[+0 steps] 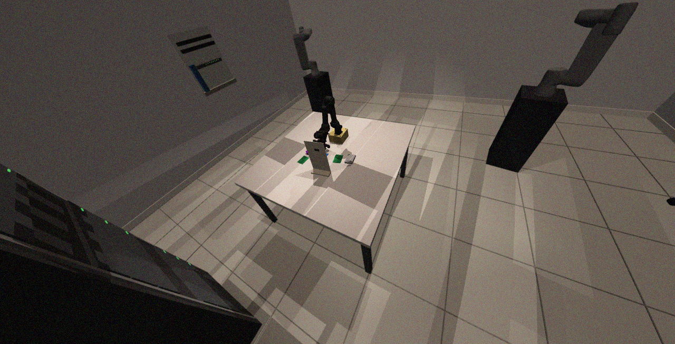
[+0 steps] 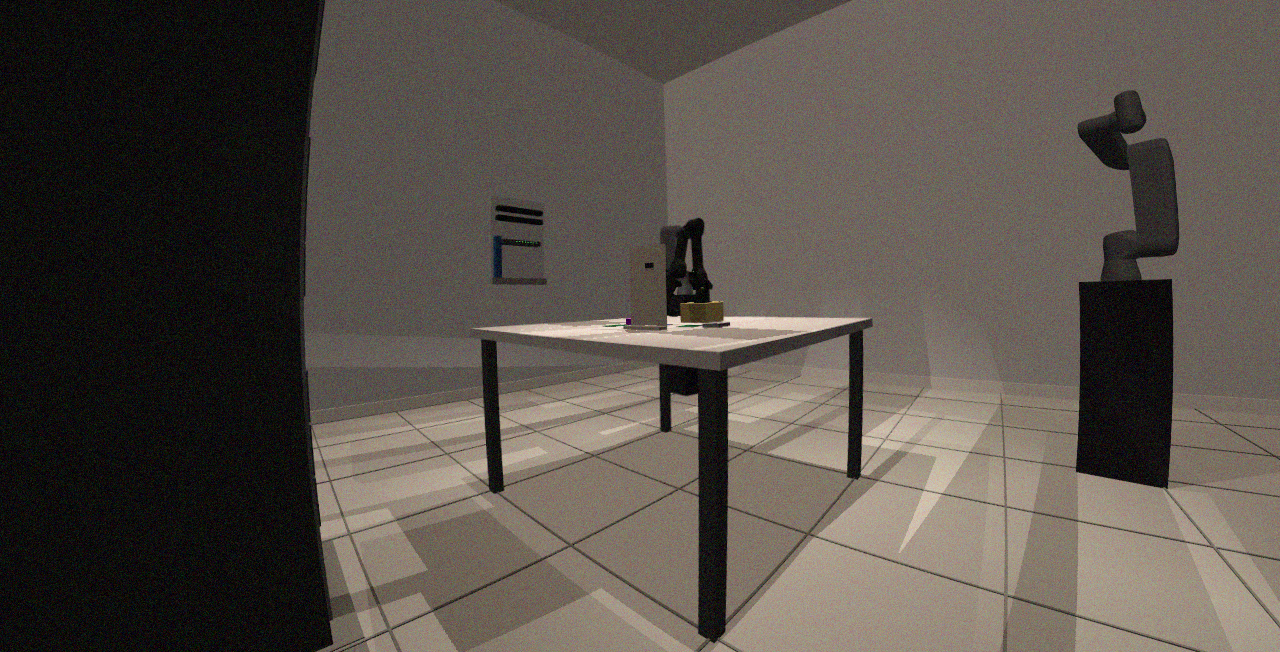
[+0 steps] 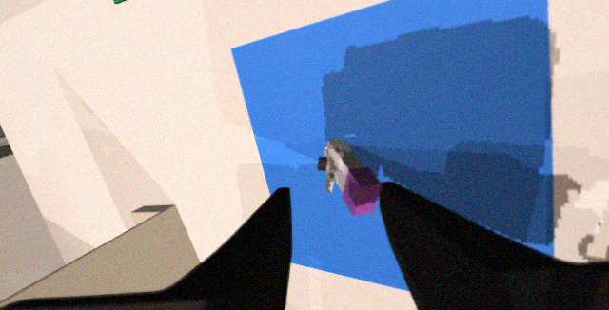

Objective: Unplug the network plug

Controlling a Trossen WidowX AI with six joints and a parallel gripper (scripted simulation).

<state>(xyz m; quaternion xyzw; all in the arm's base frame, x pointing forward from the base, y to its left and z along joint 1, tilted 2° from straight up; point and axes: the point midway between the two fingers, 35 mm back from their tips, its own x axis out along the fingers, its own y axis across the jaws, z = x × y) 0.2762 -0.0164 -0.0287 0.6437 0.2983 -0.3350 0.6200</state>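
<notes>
Now: gripper tip 10 mm above the network plug. Also, from my gripper tip: grey piece (280 mm to the left, 100 mm behind, 20 mm below); upright panel (140 mm to the left, 130 mm ahead, 120 mm above); blue marked square (30 mm below).
</notes>
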